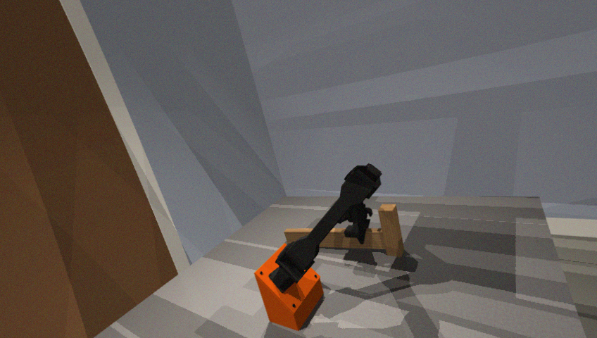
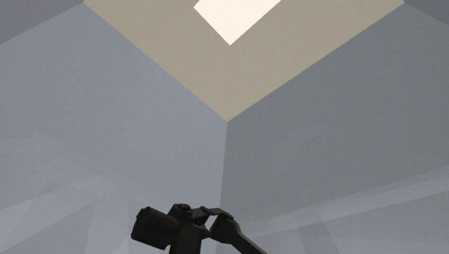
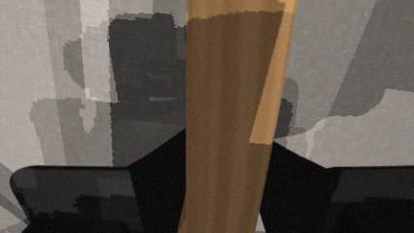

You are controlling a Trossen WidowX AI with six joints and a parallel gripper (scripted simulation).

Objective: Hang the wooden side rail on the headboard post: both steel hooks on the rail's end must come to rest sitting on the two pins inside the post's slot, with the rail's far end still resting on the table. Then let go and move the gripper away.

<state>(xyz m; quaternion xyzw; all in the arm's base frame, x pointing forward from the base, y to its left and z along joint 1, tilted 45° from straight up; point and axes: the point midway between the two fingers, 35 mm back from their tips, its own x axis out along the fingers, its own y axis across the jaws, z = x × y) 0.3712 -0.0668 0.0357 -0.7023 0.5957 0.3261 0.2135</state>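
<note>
Now: gripper tip 20 mm short of the wooden headboard post, 110 mm to the left of it and 50 mm below it.
</note>
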